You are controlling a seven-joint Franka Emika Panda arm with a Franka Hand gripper.
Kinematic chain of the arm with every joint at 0, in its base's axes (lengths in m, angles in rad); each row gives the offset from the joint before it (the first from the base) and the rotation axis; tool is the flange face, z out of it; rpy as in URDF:
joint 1: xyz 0 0 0.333 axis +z
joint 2: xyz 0 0 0 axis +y
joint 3: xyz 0 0 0.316 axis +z
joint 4: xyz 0.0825 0 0 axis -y
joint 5: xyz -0.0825 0 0.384 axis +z
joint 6: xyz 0 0 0 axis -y
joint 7: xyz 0.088 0 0 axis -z
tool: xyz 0 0 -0.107 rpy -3.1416 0 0
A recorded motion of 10 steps. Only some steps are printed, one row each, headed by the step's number.
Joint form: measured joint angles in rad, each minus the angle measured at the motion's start. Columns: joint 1, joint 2, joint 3, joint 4, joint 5, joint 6, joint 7.
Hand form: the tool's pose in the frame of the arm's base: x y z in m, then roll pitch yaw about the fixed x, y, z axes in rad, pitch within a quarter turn. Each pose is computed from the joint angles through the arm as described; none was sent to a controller.
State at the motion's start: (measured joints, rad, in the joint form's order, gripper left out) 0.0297 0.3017 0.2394 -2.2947 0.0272 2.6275 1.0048
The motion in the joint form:
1: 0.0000 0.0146 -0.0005 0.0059 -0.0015 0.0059 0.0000
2: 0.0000 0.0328 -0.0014 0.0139 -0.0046 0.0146 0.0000
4: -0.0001 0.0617 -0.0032 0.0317 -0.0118 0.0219 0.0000
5: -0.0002 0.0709 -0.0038 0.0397 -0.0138 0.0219 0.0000
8: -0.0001 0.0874 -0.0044 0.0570 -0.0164 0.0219 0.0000
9: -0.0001 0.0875 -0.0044 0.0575 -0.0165 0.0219 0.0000
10: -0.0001 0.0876 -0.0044 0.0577 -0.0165 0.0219 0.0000
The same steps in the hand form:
1: 0.5163 0.1437 0.2201 -3.0654 0.0547 -0.7691
2: 0.5182 0.1440 0.2142 -3.0652 0.0569 -0.7687
4: 0.5226 0.1444 0.2060 -3.0665 0.0601 -0.7665
5: 0.5246 0.1446 0.2040 -3.0669 0.0613 -0.7661
8: 0.5293 0.1455 0.2013 -3.0647 0.0624 -0.7657
9: 0.5294 0.1456 0.2014 -3.0644 0.0621 -0.7656
10: 0.5295 0.1456 0.2014 -3.0643 0.0621 -0.7656

